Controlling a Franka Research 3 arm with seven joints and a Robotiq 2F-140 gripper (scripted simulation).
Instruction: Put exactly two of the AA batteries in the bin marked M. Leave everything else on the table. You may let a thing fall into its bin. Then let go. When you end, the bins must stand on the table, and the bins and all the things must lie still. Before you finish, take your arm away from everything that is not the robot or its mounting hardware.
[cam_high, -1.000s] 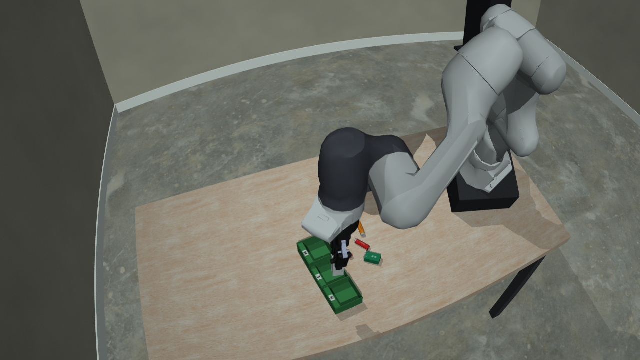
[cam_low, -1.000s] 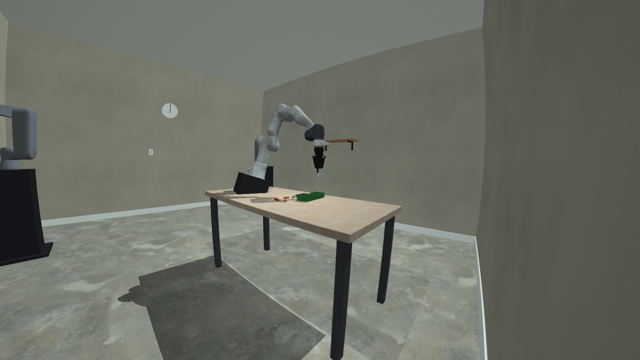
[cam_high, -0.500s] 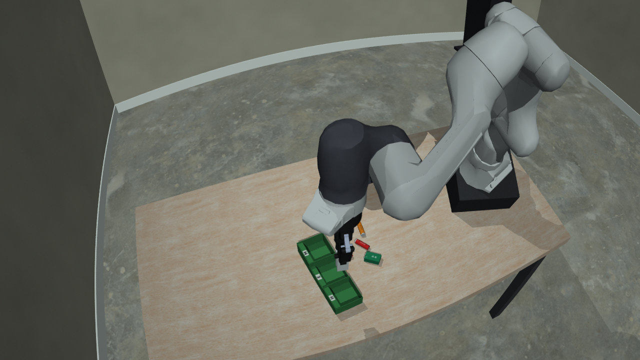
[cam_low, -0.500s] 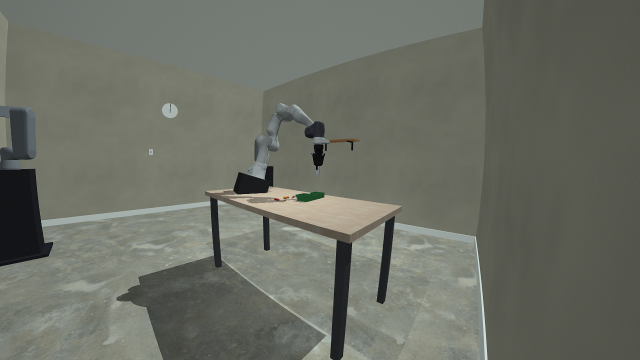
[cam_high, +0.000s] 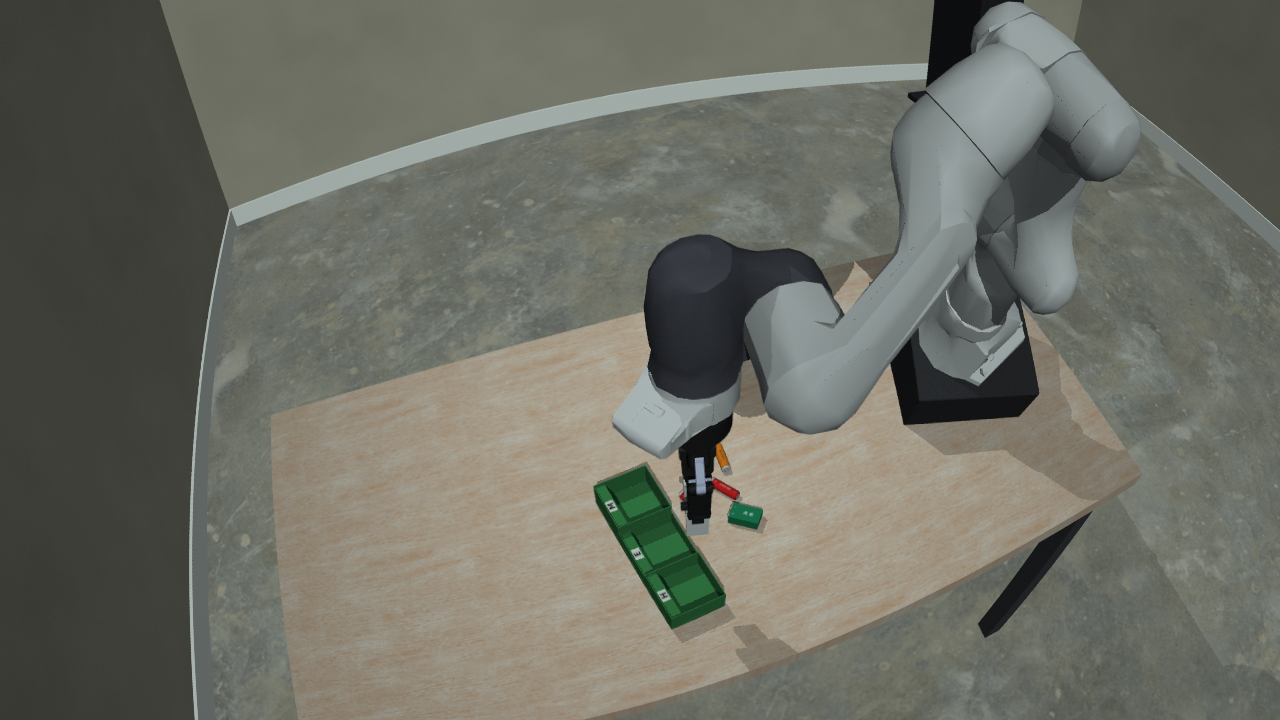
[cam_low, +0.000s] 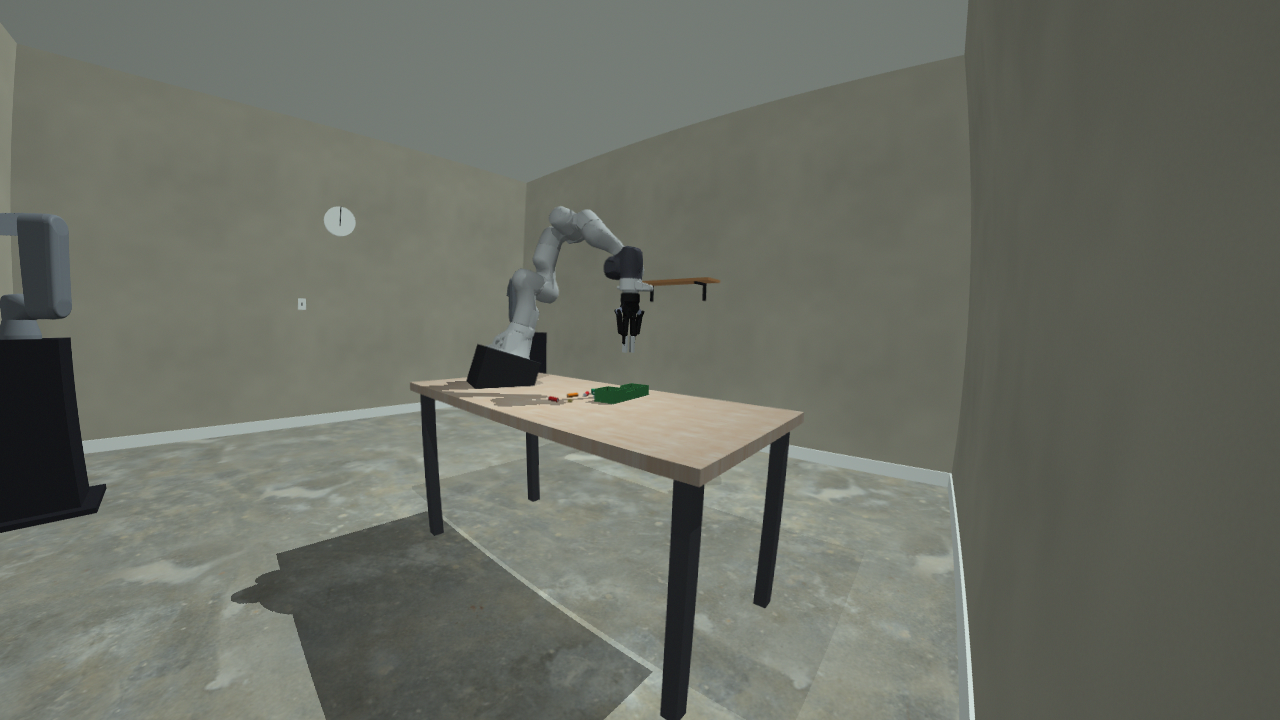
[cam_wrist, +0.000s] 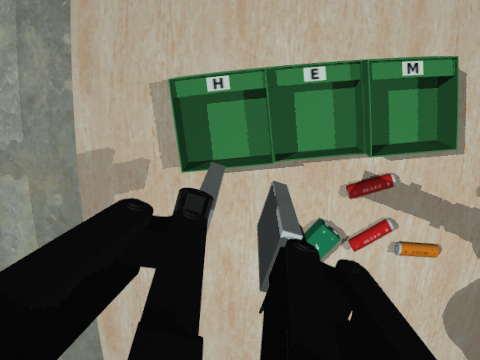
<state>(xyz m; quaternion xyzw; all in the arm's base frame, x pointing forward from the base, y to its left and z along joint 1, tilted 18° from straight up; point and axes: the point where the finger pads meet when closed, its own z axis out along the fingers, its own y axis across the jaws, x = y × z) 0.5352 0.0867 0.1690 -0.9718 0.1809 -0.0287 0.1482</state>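
The red AA battery is 200 mm below my hand, 120 mm to the right of it and 50 mm behind it. From my hand the other things lie so: orange battery 200 mm below, 180 mm to the right, 130 mm behind; small green block battery 200 mm below, 110 mm behind, 70 mm to the right; bin marked M 180 mm below, 60 mm to the right, 30 mm ahead.
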